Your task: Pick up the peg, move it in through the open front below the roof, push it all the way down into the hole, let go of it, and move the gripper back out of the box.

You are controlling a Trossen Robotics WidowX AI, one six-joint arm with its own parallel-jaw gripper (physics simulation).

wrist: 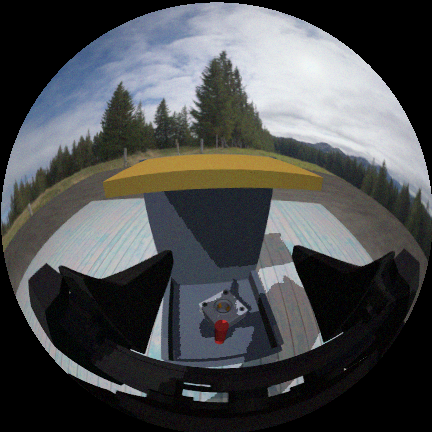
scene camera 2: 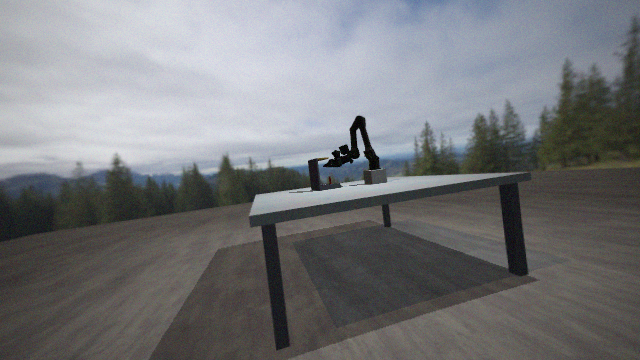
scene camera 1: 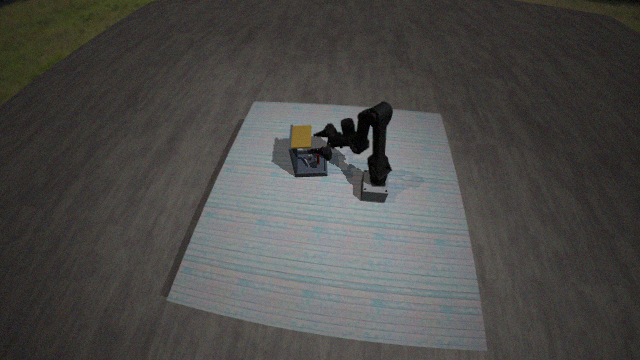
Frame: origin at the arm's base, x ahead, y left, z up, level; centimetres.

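Where they show: gripper, between the fingertips: (wrist: 234, 255) (scene camera 2: 324, 166) (scene camera 1: 312, 142); arm's base, origin of its link: (scene camera 2: 375, 169) (scene camera 1: 377, 180).
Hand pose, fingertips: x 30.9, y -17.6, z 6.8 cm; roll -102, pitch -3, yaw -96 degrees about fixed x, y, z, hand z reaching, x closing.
Observation:
Things, the pixels of their top centre, and the offset from my fingertips. "spot": a spot on its surface instead. Level surfaces: height alone.
- red peg, centre of its top: (wrist: 221, 324) (scene camera 1: 317, 154) (scene camera 2: 329, 176) dx -2.4, dy +0.9, dz -7.8 cm
- round hole, a spot on its surface: (wrist: 223, 306) spot: dx +3.2, dy -0.3, dz -14.5 cm
- yellow roof, centre of its top: (wrist: 220, 163) (scene camera 1: 307, 135) (scene camera 2: 322, 158) dx +1.5, dy +0.9, dz +5.8 cm
- grey floor, height of its surface: dz -15.8 cm
- striped table top, height of its surface: dz -16.6 cm
The red peg (scene camera 1: 318, 158) (scene camera 2: 330, 180) (wrist: 221, 331) stands upright on the box floor, on the near side of the hole block in the wrist view. The grey, diamond-turned block (wrist: 233, 314) has a round hole (wrist: 223, 306) in its top, with orange showing inside. The yellow roof (scene camera 1: 301, 136) (scene camera 2: 321, 159) (wrist: 215, 172) sits on top of the dark back wall (scene camera 2: 314, 175) (wrist: 225, 225). My gripper (scene camera 1: 313, 143) (scene camera 2: 326, 165) (wrist: 234, 255) is wide open and empty, above the peg and close to the roof's front edge.
The box has low side walls (wrist: 265, 312) and a grey floor (wrist: 185, 320). It stands on the striped table top (scene camera 1: 325, 250) (scene camera 2: 300, 202). The arm's grey base block (scene camera 1: 375, 194) (scene camera 2: 375, 176) stands beyond the box's open front. Shadows fall across parts of the box.

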